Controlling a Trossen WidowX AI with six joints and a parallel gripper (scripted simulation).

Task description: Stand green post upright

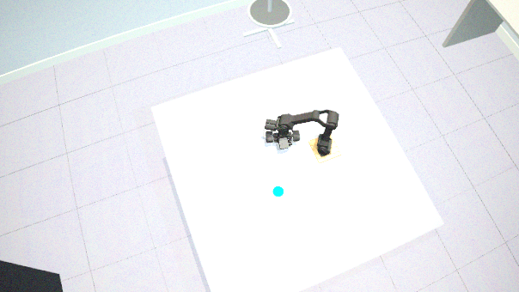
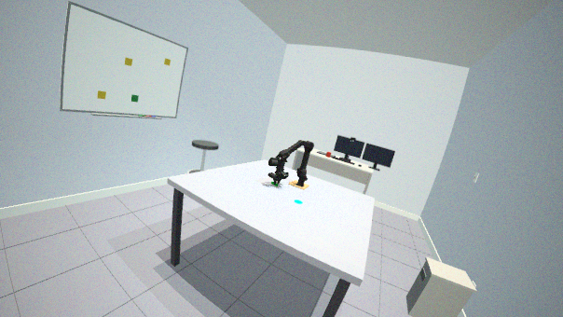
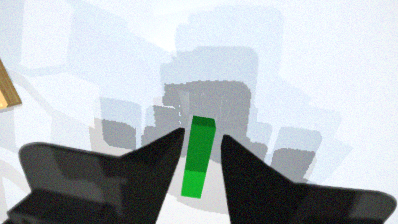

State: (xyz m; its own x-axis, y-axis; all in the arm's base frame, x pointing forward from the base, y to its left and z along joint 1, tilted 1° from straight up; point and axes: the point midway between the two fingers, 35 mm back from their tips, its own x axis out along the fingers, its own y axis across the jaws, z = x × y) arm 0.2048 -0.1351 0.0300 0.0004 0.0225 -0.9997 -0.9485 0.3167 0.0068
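Now: the cyan circle 130 mm ahead of my gripper tip, 260 mm to the left of it and 10 mm below it. From my gripper tip the other things lie so: green post (10 mm behind, 20 mm to the right).
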